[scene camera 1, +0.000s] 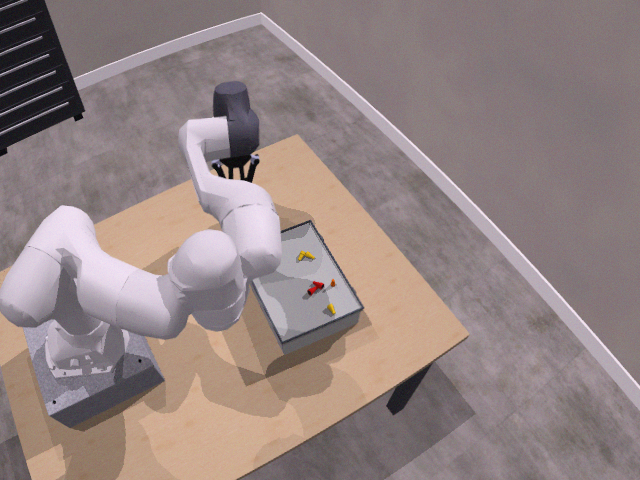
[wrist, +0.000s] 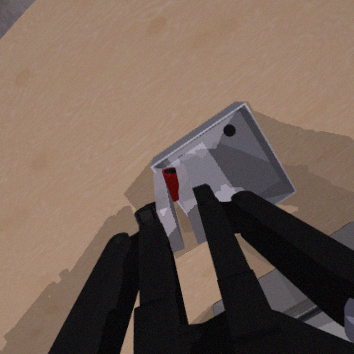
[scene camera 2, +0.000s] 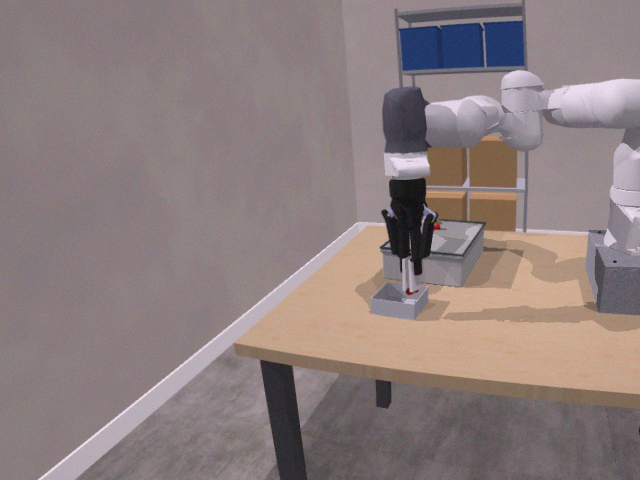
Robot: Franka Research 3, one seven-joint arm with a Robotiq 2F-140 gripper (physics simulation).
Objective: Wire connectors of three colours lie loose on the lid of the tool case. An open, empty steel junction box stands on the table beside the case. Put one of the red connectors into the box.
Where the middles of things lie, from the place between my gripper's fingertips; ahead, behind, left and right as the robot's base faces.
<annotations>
Right now my hand is 4 cm short of the steel junction box (scene camera 2: 391,300), 3 cm to the left of it and 4 cm above it. From my hand the other things lie so: tool case (scene camera 1: 297,319) 6 cm ahead, 32 cm to the right, 2 cm below.
</annotations>
